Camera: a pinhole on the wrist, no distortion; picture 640 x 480 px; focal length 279.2 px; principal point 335.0 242.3 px. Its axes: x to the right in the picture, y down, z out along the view. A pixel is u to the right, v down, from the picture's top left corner.
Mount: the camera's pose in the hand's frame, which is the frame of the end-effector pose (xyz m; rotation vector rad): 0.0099 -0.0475 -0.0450 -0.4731 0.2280 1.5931
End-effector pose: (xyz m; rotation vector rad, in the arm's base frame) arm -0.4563 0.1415 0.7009 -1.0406 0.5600 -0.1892
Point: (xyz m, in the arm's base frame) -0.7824 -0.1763 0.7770
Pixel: behind the camera
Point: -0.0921 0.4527 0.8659
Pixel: 208.3 130.1
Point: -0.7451 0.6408 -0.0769
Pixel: outside the picture
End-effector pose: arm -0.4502 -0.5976 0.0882 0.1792 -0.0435 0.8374
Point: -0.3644 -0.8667 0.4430
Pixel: 83.8 290.7
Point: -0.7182 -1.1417 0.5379
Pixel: 200.0 463.1
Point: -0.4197 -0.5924 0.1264
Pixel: 316.4 135.4
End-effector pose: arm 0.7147 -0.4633 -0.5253 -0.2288 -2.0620 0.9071
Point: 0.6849 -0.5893 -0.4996
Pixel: 21.6 303.7
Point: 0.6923 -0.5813 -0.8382
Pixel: 386.2 408.6
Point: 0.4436 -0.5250 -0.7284
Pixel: 341.3 195.3
